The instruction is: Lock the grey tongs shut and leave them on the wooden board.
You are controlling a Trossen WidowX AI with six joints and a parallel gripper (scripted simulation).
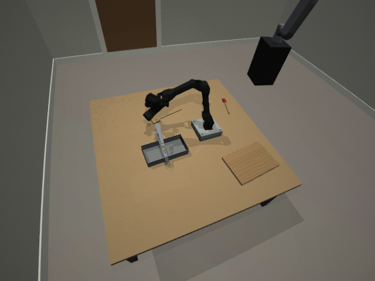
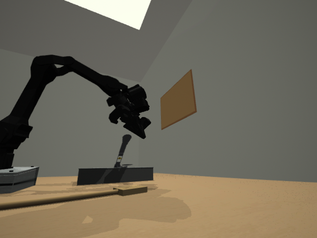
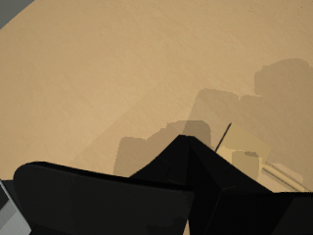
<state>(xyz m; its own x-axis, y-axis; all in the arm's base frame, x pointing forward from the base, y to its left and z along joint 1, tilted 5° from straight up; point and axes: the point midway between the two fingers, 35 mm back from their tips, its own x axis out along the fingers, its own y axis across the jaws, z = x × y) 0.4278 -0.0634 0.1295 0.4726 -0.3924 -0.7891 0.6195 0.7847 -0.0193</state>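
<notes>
Now: the roasting tin 24 cm to the left of my gripper tip, 12 cm below it and 9 cm behind it. Round my gripper tip: small white cylinder (52 cm behind, 25 cm to the right, 13 cm below); wooden board (70 cm behind, 41 cm to the left, 14 cm below); red-tipped brush (71 cm behind, 23 cm to the right, 14 cm below).
</notes>
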